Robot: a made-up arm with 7 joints. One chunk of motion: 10 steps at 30 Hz.
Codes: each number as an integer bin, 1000 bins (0 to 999) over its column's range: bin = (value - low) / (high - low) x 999, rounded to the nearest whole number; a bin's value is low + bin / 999 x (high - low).
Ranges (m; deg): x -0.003..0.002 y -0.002..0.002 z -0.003..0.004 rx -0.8..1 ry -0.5..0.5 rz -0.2..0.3
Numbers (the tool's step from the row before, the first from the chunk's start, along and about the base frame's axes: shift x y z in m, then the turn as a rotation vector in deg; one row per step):
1: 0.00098 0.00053 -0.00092 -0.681 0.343 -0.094
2: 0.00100 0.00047 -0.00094 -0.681 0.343 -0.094
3: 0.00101 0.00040 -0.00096 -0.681 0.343 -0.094
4: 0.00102 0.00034 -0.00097 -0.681 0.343 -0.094
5: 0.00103 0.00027 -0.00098 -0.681 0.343 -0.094
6: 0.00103 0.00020 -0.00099 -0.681 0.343 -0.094
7: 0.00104 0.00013 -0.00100 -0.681 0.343 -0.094
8: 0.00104 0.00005 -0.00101 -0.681 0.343 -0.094
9: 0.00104 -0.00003 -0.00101 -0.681 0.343 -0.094
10: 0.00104 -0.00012 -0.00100 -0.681 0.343 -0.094
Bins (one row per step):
1: 795 632 297 66 842 212
2: 799 617 294 66 842 212
3: 801 599 291 66 842 212
4: 803 584 290 66 842 212
5: 805 567 288 66 842 212
6: 805 549 287 66 842 212
7: 807 532 285 66 842 212
8: 807 512 284 66 842 212
9: 807 492 284 66 842 212
10: 807 470 285 66 842 212

